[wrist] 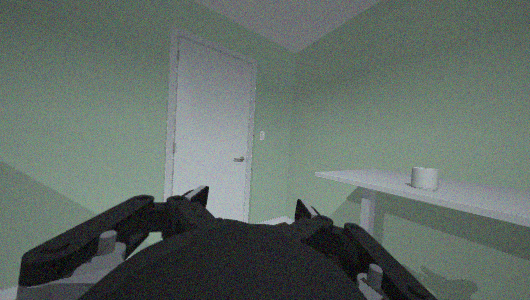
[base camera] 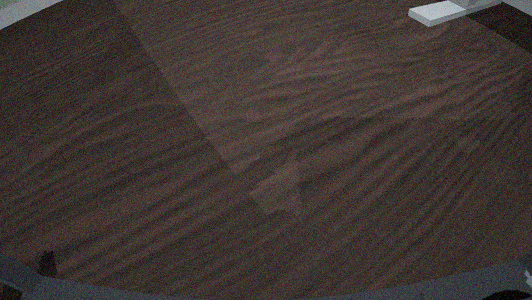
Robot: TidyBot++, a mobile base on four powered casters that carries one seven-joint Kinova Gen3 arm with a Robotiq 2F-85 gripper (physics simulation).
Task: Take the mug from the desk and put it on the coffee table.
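A white mug stands upright on the white desk at the right of the wrist view, near the desk's front edge. My gripper is open, its two fingertips wide apart with no object between them. It is to the left of the mug and apart from it and from the desk. The mug's handle cannot be made out. The coffee table does not show in either view.
A white door in a green wall is ahead and left of centre. A white desk leg stands under the desk. In the base camera view, a white flat foot rests on the dark wood floor at the upper right.
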